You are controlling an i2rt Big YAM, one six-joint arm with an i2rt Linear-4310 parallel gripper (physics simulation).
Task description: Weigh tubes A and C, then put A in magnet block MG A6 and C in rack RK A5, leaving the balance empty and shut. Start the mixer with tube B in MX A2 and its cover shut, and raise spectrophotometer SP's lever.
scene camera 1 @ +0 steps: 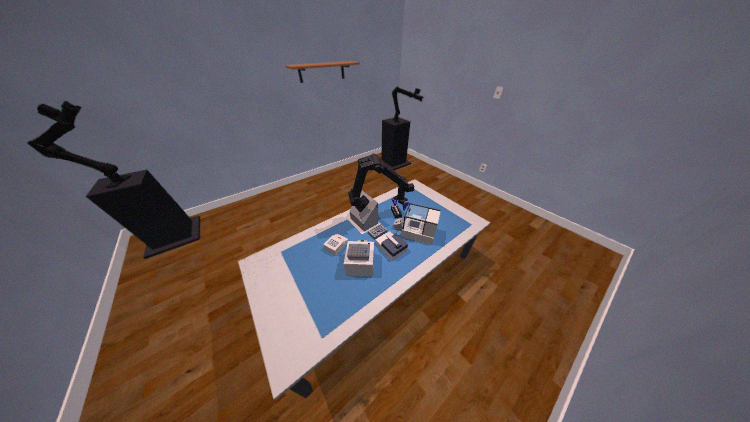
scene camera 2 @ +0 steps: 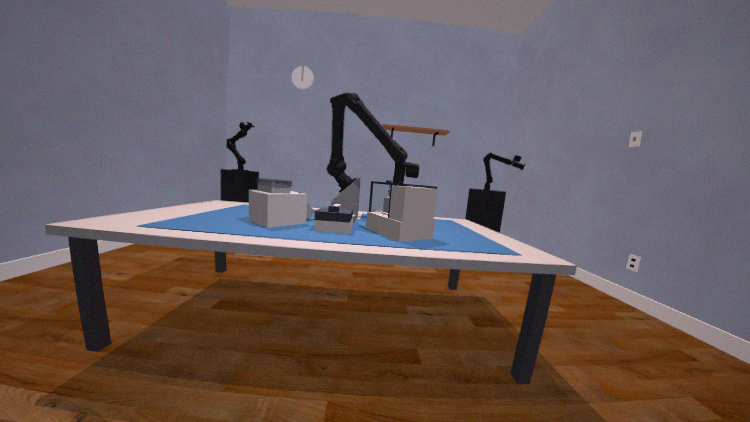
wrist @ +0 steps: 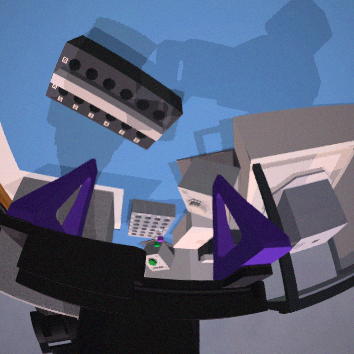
Scene:
same spot on mixer: (scene camera 1: 359, 259) = (scene camera 2: 264, 189)
same spot on balance: (scene camera 2: 402, 212) = (scene camera 1: 434, 234)

